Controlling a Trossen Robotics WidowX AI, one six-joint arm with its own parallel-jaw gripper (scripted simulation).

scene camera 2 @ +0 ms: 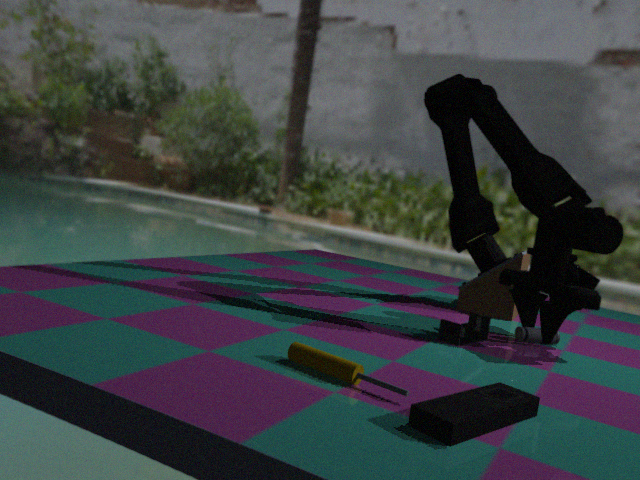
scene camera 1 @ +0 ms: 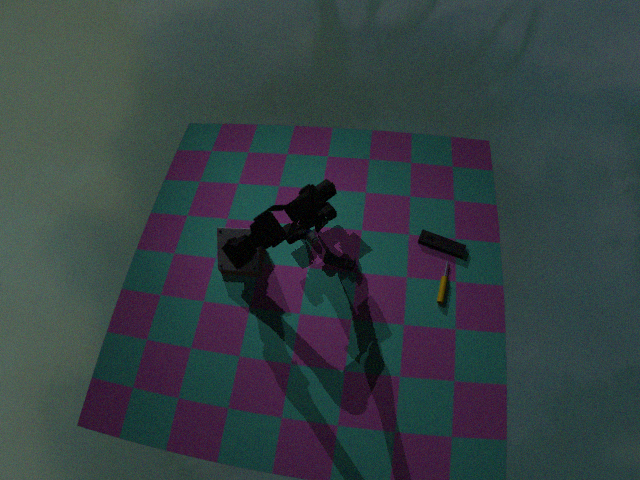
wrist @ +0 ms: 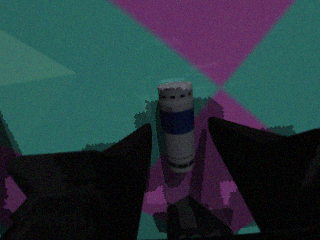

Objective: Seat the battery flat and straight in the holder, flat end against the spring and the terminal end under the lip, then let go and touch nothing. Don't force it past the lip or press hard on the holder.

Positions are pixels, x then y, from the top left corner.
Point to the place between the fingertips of the gripper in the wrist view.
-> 179, 125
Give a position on a screwdriver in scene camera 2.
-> At 321, 361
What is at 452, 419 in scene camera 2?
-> A black flat block.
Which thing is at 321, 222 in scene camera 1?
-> The gripper.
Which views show the gripper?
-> Scene camera 2, scene camera 1 and the wrist view: all of them.
